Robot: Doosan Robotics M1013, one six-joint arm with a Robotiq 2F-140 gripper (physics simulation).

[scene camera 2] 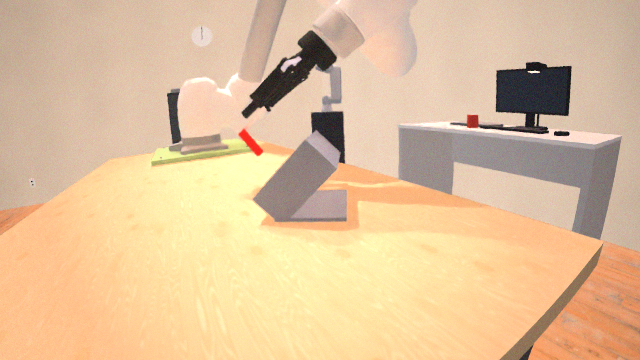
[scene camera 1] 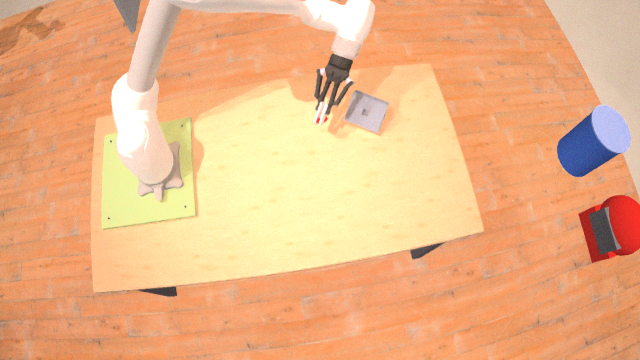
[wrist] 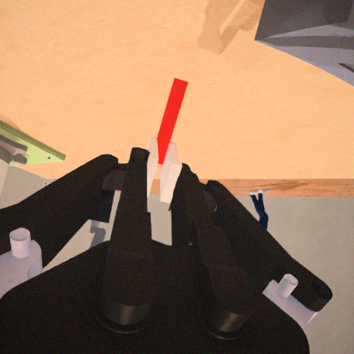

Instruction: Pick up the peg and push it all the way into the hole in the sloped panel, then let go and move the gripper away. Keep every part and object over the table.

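Frame: origin at the arm's base, x ahead, y left, z up, level; millimetres.
Where they show: gripper, fingertip midpoint: [scene camera 2: 235, 128] [scene camera 1: 318, 122]; arm's base at its link origin: [scene camera 2: 202, 149] [scene camera 1: 159, 169].
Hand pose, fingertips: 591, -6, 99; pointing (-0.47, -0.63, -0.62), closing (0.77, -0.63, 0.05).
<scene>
Things, the pixels of their centre, and the offset from my fingertips, as dx, dy, dz. Level surfaces: height alone.
- red peg at the middle of its body: [scene camera 2: 247, 138] +17, +19, -22
- grey block with the sloped panel, body centre: [scene camera 2: 304, 173] [scene camera 1: 367, 109] +190, +50, -66
- wooden table at its surface level: dz -118
The red peg [scene camera 1: 324, 119] [scene camera 2: 251, 142] [wrist: 172, 115] is held at one end between the pale fingertips of my gripper [scene camera 1: 320, 114] [scene camera 2: 248, 126] [wrist: 158, 152]. The gripper is shut on it and tilted. The peg sticks out from the fingers, slanting downward in the scene camera 2 view, above the table. The grey block with the sloped panel [scene camera 1: 374, 120] [scene camera 2: 300, 177] [wrist: 315, 37] stands on the table beside the gripper, apart from the peg. Its small square hole [scene camera 1: 365, 112] shows near the middle of the slope in the scene camera 1 view. In the wrist view the block is partly cut off.
The arm's base stands on a green plate [scene camera 1: 150, 217] [scene camera 2: 175, 160] [wrist: 37, 152] at one end of the wooden table [scene camera 1: 300, 225] [scene camera 2: 175, 275] [wrist: 90, 75]. The block is near a long table edge. A desk [scene camera 2: 425, 155] with a monitor stands beyond the table.
</scene>
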